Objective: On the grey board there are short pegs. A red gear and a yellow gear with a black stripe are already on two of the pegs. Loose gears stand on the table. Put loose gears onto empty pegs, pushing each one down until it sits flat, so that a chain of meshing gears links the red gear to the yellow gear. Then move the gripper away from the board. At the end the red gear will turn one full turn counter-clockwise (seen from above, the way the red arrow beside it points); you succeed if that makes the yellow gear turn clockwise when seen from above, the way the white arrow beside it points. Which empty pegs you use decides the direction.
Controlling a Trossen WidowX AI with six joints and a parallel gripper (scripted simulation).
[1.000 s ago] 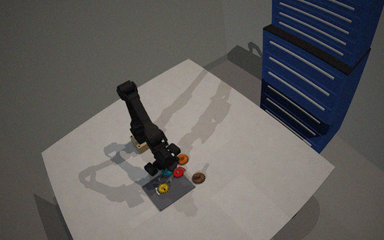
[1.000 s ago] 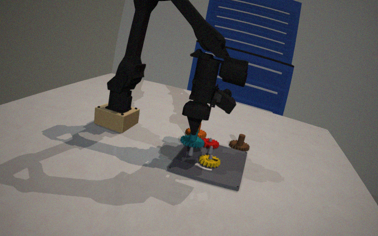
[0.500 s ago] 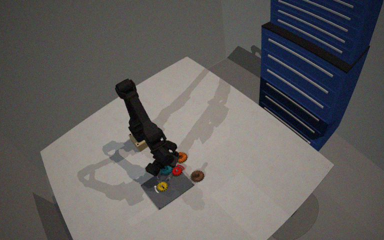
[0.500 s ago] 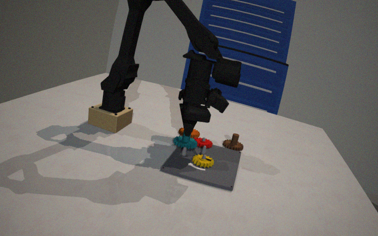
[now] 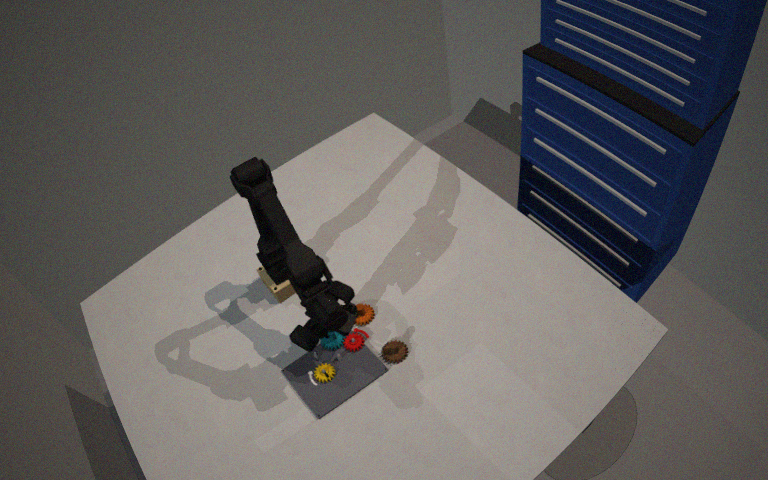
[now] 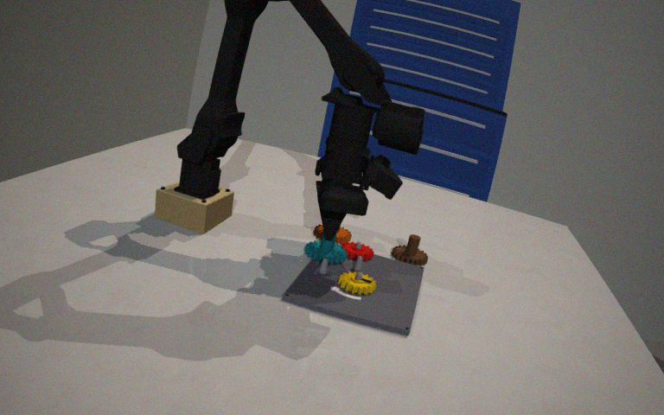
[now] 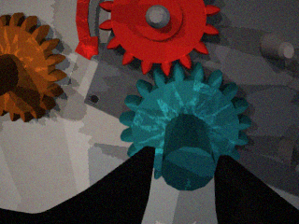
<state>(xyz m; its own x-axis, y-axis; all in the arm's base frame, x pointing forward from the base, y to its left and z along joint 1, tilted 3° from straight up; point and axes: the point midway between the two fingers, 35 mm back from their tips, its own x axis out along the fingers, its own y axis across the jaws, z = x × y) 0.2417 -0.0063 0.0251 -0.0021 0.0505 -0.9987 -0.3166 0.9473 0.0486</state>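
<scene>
Now: gripper tip 20 mm above the teal gear. The rest, counted from my gripper tip: red gear (40 mm ahead, 30 mm to the left, 20 mm below); yellow gear (70 mm to the right, 70 mm ahead, 20 mm below); red arrow (60 mm to the left, 30 mm below, 30 mm ahead).
</scene>
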